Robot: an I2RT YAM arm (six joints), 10 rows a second.
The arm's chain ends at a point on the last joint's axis. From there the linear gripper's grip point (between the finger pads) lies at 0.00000 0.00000 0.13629 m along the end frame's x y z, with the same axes.
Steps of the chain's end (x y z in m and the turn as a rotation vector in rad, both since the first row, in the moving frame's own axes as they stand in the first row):
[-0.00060 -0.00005 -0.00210 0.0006 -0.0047 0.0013]
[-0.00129 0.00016 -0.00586 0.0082 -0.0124 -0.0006]
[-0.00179 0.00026 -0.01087 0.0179 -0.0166 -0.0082]
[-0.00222 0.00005 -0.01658 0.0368 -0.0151 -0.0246]
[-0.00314 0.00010 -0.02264 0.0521 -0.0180 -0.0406]
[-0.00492 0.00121 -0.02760 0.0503 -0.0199 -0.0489]
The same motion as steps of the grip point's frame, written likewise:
[-0.00124 -0.00013 -0.00210 0.0006 -0.0047 0.0013]
[-0.00298 -0.00096 -0.00588 0.0082 -0.0124 -0.0006]
[-0.00406 -0.00217 -0.01091 0.0179 -0.0166 -0.0082]
[-0.00434 -0.00494 -0.01669 0.0368 -0.0151 -0.0246]
[-0.00574 -0.00695 -0.02285 0.0521 -0.0180 -0.0406]
[-0.00780 -0.00557 -0.02780 0.0503 -0.0199 -0.0489]

